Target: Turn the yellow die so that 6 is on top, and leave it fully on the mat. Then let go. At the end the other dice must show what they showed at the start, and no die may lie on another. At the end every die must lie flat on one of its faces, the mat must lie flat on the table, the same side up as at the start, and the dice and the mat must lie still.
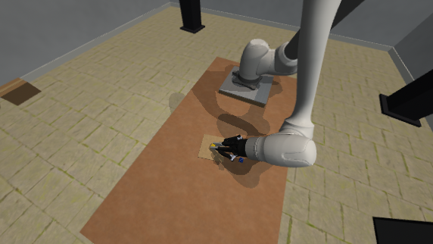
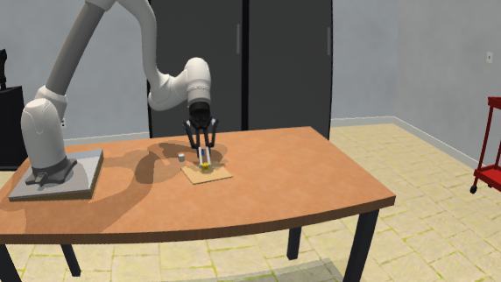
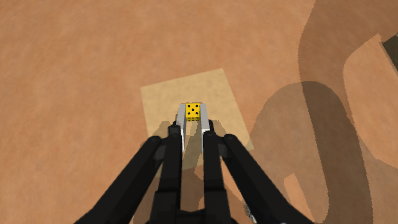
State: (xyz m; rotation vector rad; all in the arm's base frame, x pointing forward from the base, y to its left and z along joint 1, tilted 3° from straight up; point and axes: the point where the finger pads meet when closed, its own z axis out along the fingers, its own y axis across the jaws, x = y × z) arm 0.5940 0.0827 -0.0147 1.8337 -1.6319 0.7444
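Now: the tan mat 4 cm below my hand and 2 cm to the right of it. The rest, counted from my hand: yellow die 2 cm to the right, 2 cm below; then blue die 14 cm to the left, 4 cm below, 1 cm behind; then white die 9 cm to the left, 9 cm behind, 4 cm below.
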